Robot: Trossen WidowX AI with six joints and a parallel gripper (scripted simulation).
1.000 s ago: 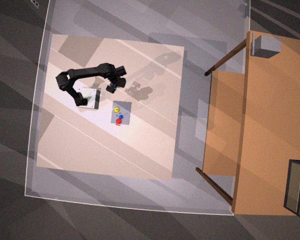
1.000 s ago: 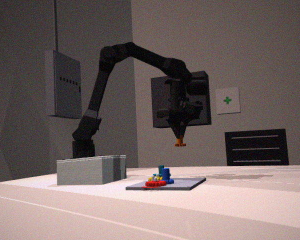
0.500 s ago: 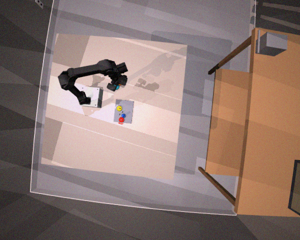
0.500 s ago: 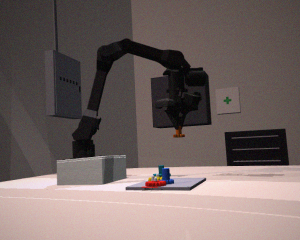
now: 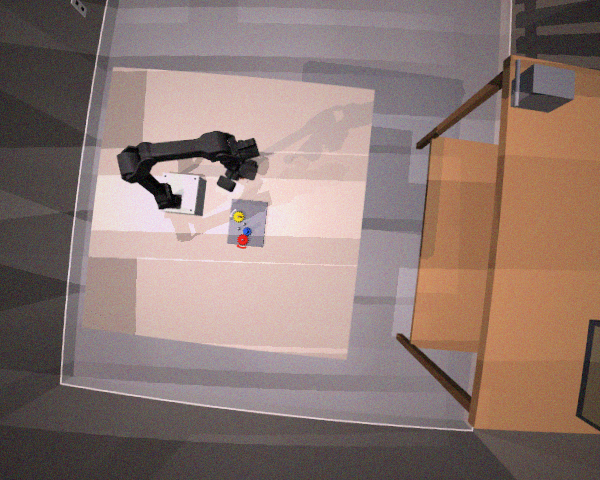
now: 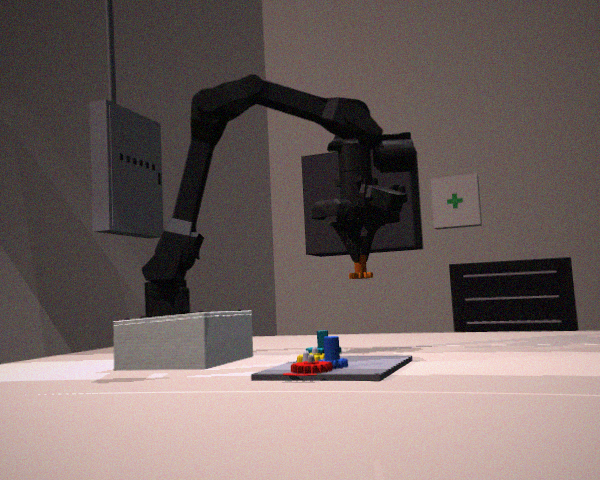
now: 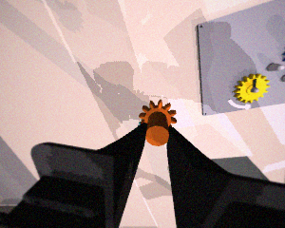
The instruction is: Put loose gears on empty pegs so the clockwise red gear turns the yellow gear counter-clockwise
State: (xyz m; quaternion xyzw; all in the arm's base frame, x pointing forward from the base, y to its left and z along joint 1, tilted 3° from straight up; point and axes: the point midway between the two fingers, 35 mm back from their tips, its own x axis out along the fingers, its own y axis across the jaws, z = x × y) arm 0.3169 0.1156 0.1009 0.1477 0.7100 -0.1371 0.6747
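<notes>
Now: the blue gear 230 mm to the right of my gripper tip and 130 mm below it. Round my gripper tip: orange gear (10 mm below); then teal gear (140 mm below, 90 mm behind, 40 mm to the left); then yellow gear (160 mm to the right, 140 mm below, 40 mm behind).
</notes>
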